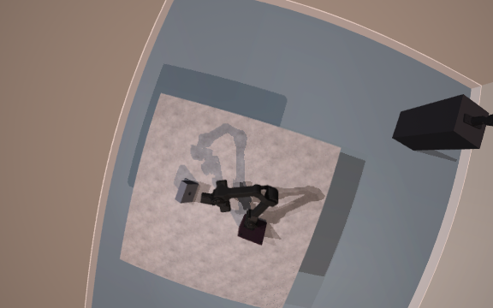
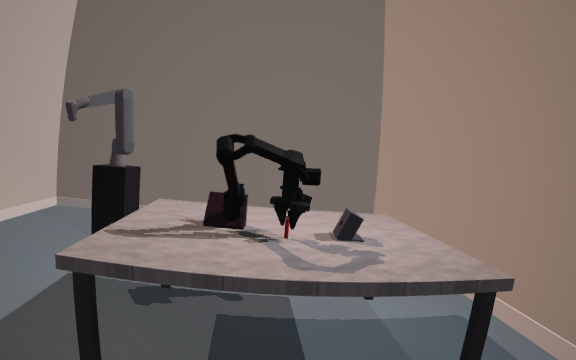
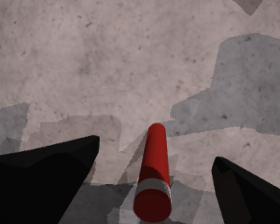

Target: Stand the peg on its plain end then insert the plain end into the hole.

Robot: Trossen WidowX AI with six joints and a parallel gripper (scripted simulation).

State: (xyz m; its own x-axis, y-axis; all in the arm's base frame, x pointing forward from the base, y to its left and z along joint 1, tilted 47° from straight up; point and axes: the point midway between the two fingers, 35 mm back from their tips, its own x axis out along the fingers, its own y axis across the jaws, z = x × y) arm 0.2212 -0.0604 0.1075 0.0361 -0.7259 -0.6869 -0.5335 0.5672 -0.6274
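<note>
Right now my gripper tip is 230 mm short of the sloped panel, 100 mm to the right of it and 10 mm below it. Round my gripper tip: red peg 20 mm above.
</note>
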